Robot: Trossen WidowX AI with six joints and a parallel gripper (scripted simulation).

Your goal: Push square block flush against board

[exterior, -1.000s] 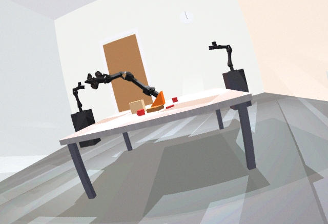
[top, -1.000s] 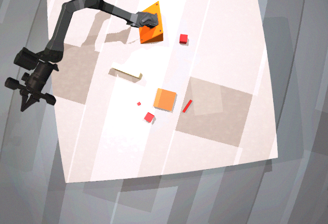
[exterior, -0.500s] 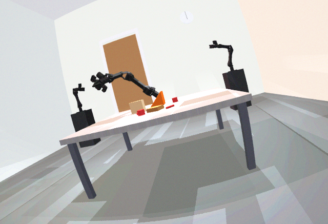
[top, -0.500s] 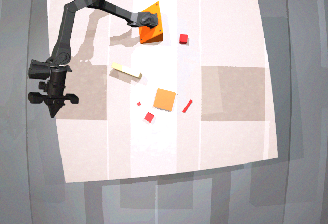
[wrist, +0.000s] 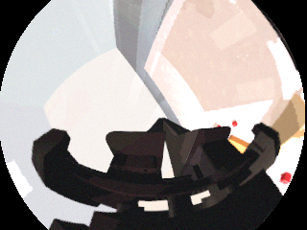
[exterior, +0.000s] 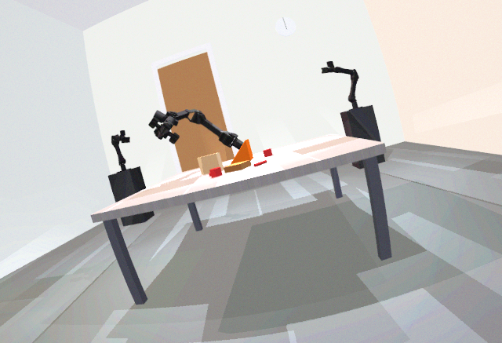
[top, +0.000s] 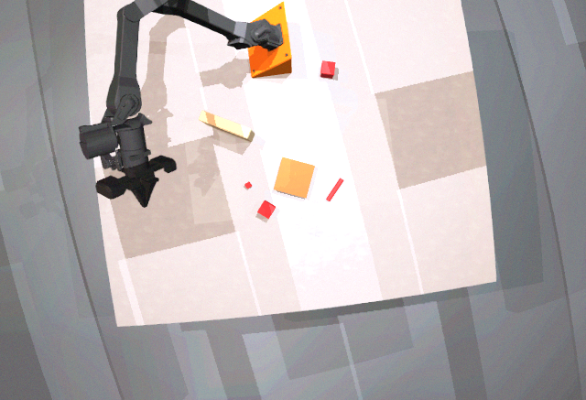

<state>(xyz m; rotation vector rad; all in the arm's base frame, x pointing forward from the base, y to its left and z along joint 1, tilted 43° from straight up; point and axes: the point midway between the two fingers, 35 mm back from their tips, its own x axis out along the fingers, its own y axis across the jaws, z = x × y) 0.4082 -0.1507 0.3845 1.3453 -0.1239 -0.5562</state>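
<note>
The board is 20 cm behind my gripper tip, 20 cm to the left of it and 22 cm below it. Round my gripper tip: orange square block 2 cm behind, 37 cm to the left, 25 cm below; then tiny red piece 1 cm behind, 23 cm to the left, 26 cm below; then thin red stick 4 cm ahead, 49 cm to the left, 26 cm below.
</note>
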